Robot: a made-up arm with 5 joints.
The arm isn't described. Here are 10 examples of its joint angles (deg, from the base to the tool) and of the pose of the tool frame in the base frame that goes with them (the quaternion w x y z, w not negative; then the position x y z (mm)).
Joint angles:
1: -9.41 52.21 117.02 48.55 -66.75
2: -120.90 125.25 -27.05 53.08 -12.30
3: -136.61 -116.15 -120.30 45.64 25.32
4: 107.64 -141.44 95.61 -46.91 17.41
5: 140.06 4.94 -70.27 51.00 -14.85
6: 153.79 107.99 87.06 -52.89 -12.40
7: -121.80 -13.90 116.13 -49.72 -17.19
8: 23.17 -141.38 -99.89 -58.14 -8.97
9: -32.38 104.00 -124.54 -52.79 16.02
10: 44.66 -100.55 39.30 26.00 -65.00
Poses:
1: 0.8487 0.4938 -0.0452 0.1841 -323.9 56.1 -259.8
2: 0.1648 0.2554 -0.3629 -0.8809 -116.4 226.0 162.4
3: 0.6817 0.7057 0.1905 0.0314 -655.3 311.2 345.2
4: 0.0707 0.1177 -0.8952 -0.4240 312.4 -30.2 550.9
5: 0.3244 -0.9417 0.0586 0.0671 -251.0 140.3 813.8
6: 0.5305 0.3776 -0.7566 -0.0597 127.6 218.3 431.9
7: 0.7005 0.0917 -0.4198 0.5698 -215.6 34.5 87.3
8: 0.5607 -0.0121 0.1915 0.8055 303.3 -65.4 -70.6
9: 0.4214 0.8228 0.3799 0.0335 -365.5 190.8 36.9
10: 0.0258 0.7820 0.5300 0.3271 -9.9 -133.1 9.8
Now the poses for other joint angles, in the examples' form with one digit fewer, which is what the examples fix.
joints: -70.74 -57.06 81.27 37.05 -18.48
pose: 0.079 -0.485 -0.799 0.347 -175 -33 304
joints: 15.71 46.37 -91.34 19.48 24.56
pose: 0.166 0.884 -0.072 -0.431 196 296 255
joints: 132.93 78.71 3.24 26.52 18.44
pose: 0.427 -0.497 -0.335 -0.677 -113 -5 309
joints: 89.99 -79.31 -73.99 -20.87 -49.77
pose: 0.494 -0.483 0.233 0.684 342 -8 648
